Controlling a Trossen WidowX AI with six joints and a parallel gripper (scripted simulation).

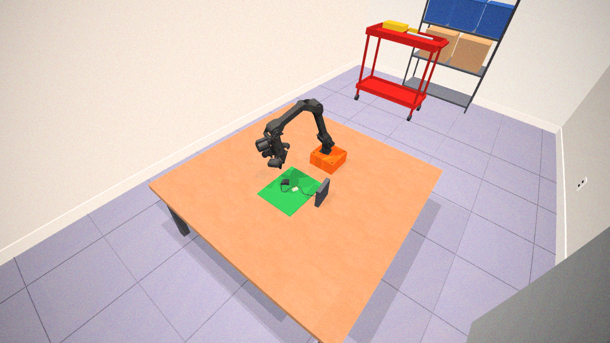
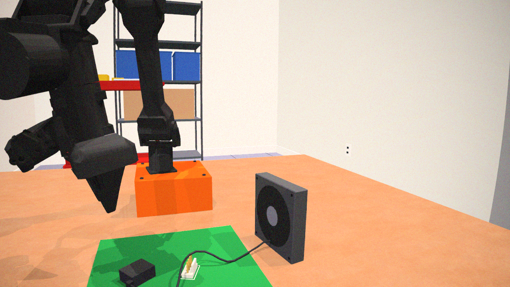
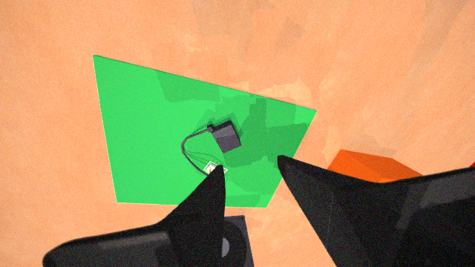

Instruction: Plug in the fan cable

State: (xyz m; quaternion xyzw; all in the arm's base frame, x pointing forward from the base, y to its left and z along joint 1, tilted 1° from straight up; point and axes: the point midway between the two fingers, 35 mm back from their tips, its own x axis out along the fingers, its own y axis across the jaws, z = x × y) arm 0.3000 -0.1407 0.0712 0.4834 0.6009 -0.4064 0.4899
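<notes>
Now: the black fan plug 1 cm ahead of my gripper tip, 3 cm to the left of it and 10 cm below it. Also, from my gripper tip: black fan: 1 cm ahead, 25 cm to the left, 6 cm below; then white four-pin header: 2 cm ahead, 10 cm to the left, 12 cm below; then green board: 3 cm ahead, 8 cm to the left, 13 cm below.
</notes>
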